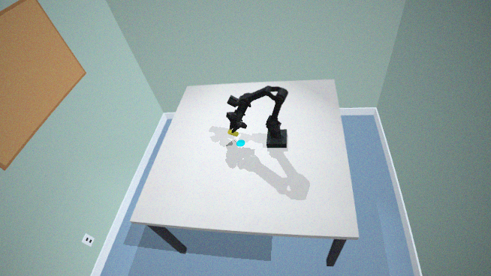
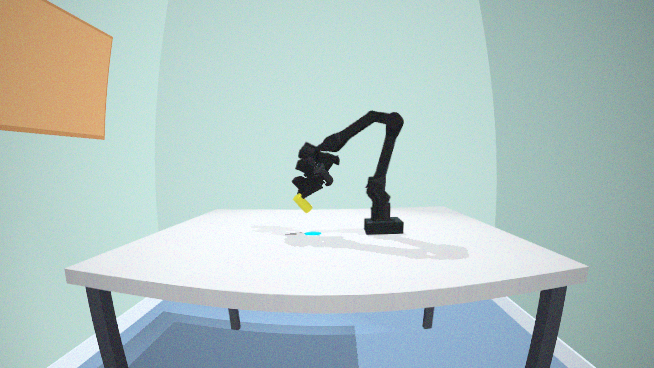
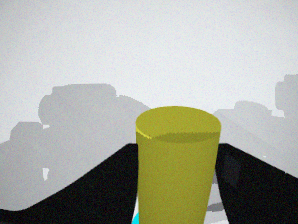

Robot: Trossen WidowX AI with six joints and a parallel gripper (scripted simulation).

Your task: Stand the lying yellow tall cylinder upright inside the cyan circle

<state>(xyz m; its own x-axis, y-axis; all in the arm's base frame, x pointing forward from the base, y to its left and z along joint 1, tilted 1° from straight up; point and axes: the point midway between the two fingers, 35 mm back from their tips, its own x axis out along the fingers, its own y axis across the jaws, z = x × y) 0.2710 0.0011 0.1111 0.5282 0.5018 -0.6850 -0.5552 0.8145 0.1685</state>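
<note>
My gripper tip is 120 mm above the cyan circle and 40 mm past it. From my gripper tip the other things lie so: yellow cylinder (20 mm below, 10 mm behind).
</note>
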